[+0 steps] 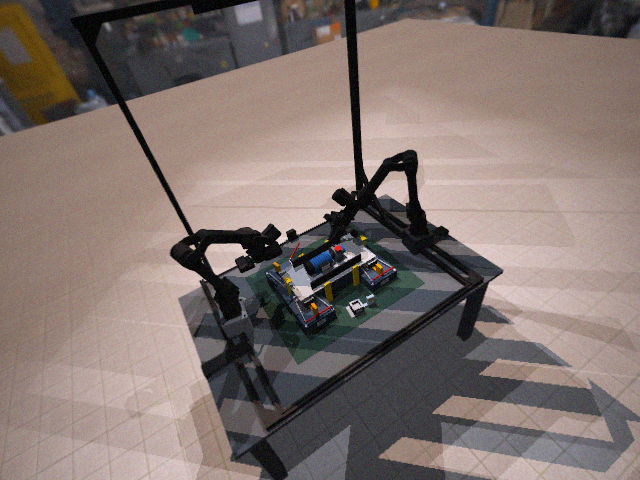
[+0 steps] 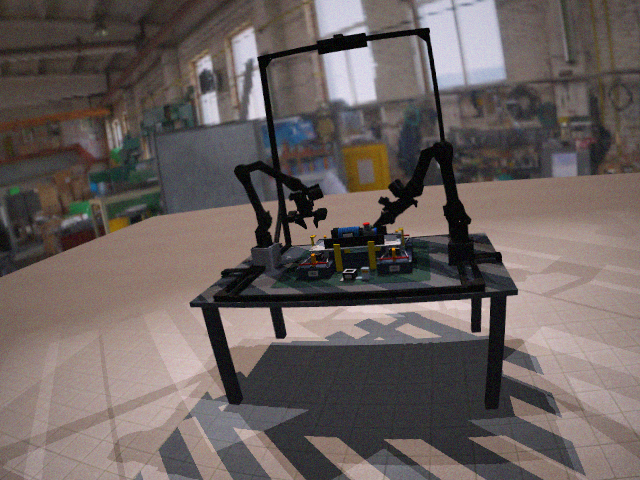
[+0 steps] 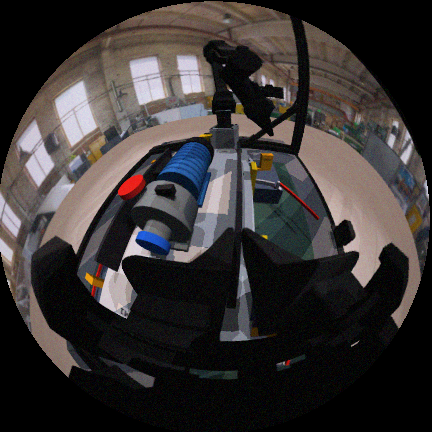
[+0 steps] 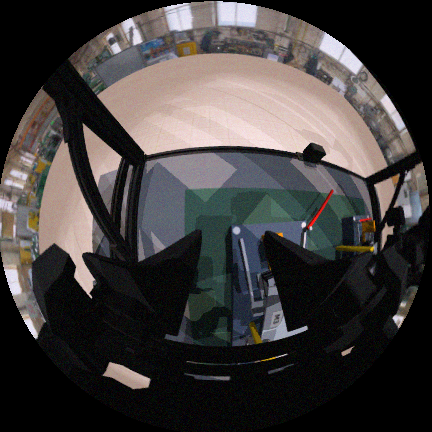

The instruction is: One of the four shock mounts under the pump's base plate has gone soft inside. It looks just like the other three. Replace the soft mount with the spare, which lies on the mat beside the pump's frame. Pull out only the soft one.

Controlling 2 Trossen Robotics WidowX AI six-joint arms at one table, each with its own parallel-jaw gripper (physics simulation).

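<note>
The blue pump (image 1: pixel 320 261) (image 2: pixel 347 231) (image 3: pixel 185 162) sits on its pale base plate (image 1: pixel 305 294) (image 3: pixel 112 295). Orange tabs (image 1: pixel 313 308) (image 1: pixel 379 268) (image 3: pixel 266 161) mark mounts at the plate's corners; the mounts' insides are hidden. On the mat lie a white-edged square piece with a dark centre (image 1: pixel 355 305) (image 2: pixel 349 273) and a small pale block (image 1: pixel 370 299) (image 2: pixel 364 271); I cannot tell which is the spare. My left gripper (image 1: pixel 333 240) (image 2: pixel 376 225) (image 3: pixel 236 232) is shut on the plate's black rail (image 3: pixel 239 190). My right gripper (image 2: pixel 310 225) (image 4: pixel 233 235) is open and empty, above the left end of the frame.
The green mat (image 1: pixel 299 353) (image 4: pixel 200 200) lies under the frame's dark blue bases (image 1: pixel 318 321) (image 2: pixel 394 268). Yellow posts (image 1: pixel 355 274) (image 1: pixel 328 291) stand along the plate's near side. A thin red rod (image 1: pixel 294 251) (image 3: pixel 299 201) (image 4: pixel 320 209) sticks up by the far left base.
</note>
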